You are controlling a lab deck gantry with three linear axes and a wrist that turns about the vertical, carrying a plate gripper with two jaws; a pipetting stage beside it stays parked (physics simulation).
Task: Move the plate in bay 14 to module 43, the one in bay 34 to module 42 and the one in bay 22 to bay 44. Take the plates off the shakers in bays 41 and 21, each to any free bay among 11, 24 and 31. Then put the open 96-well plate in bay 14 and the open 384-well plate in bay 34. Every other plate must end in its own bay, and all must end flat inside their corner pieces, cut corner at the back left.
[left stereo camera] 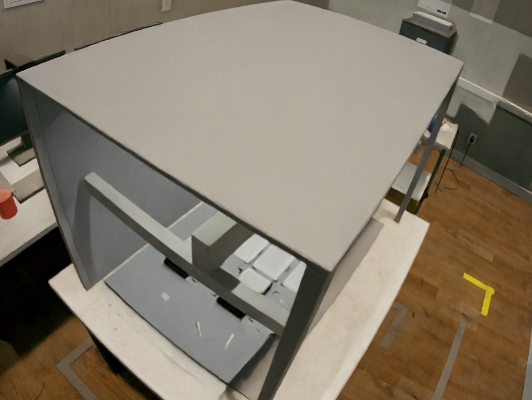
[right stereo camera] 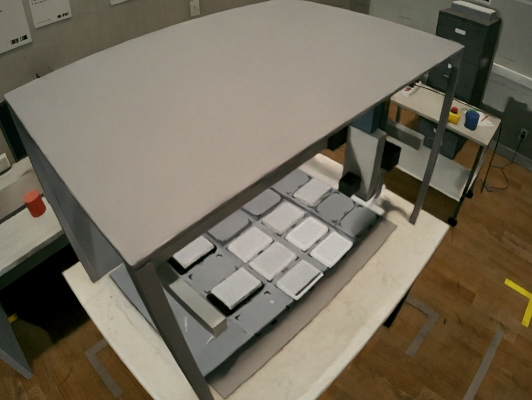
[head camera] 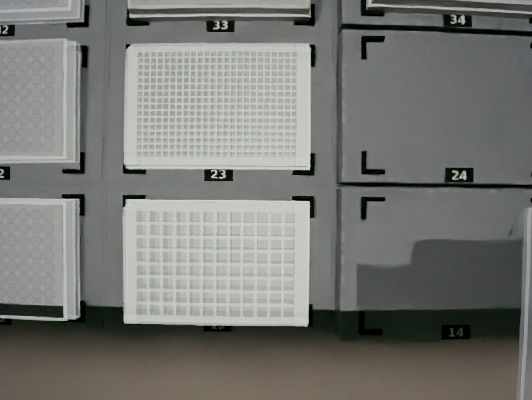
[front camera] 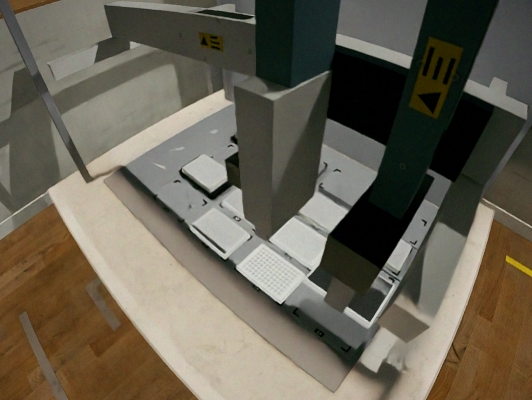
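Seen in the pictures: robot's base, link origin: [left stereo camera: 274,335] [right stereo camera: 257,335] [front camera: 154,197].
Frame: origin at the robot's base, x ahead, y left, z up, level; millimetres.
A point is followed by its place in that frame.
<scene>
My gripper [front camera: 357,294] @(z 160, x 556, y 43 mm) is shut on a lidded plate [front camera: 372,303] @(z 167, x 603, y 33 mm) [right stereo camera: 364,201] @(z 165, x 498, y 13 mm), raised at the deck's right over the bay 14 and 24 area; the lid is shadowed and my gripper body hides part of it. A pale edge at the right of the head view looks like this plate. Bay 14 [head camera: 395,225] @(z 15, x 512, y 70 mm) and bay 24 [head camera: 440,105] @(z 14, x 543, y 151 mm) are bare. The open 96-well plate [front camera: 272,272] @(z 13, x 398, y 42 mm) [head camera: 215,262] @(z 14, x 392, y 44 mm) sits in bay 13, the open 384-well plate [head camera: 217,105] @(z 14, x 393, y 149 mm) [front camera: 299,242] @(z 15, x 394, y 141 mm) in bay 23. Plates stand in bay 34 [right stereo camera: 312,192] @(z 29, x 546, y 251 mm), bay 22 [right stereo camera: 272,260] @(z 16, x 221, y 151 mm), and on shakers 21 [right stereo camera: 236,287] @(z 37, x 62, y 145 mm) and 41 [right stereo camera: 192,251] @(z 37, x 59, y 347 mm).
Other plates stand in bay 12 [front camera: 220,231] @(z 14, x 235, y 43 mm) [right stereo camera: 300,280] @(z 14, x 221, y 35 mm), bay 33 [front camera: 325,212] @(z 14, x 389, y 256 mm) [right stereo camera: 283,217] @(z 15, x 387, y 253 mm) and bay 32 [right stereo camera: 250,243] @(z 15, x 225, y 252 mm). Module 42 [right stereo camera: 229,226] @(z 19, x 228, y 355 mm) and module 43 [right stereo camera: 262,202] @(z 19, x 390, y 356 mm) are bare. The parked pipetting stage [front camera: 280,155] rises over the deck's middle and hides part of it in the front view.
</scene>
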